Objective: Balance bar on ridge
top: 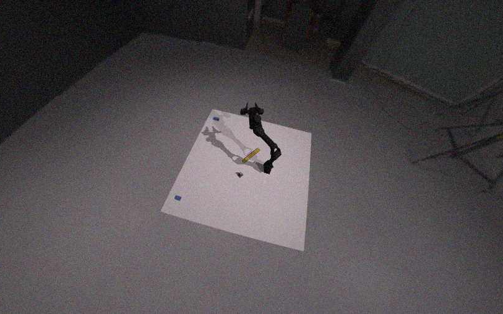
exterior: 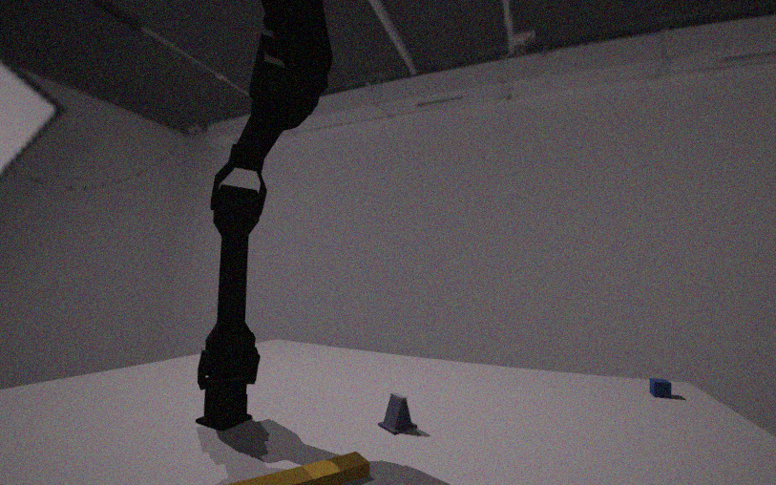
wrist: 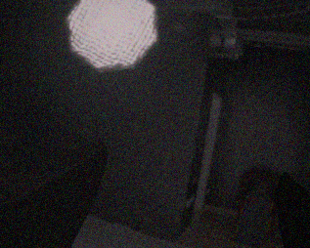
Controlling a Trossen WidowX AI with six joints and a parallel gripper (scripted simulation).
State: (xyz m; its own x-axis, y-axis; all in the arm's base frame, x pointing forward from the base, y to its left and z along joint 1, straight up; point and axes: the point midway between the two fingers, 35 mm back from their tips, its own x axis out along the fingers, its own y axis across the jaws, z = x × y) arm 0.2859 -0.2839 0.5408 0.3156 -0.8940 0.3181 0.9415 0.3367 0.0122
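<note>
Right now my gripper tip is 9 cm past the yellow bar, 19 cm to the right of it and 54 cm above it.
</note>
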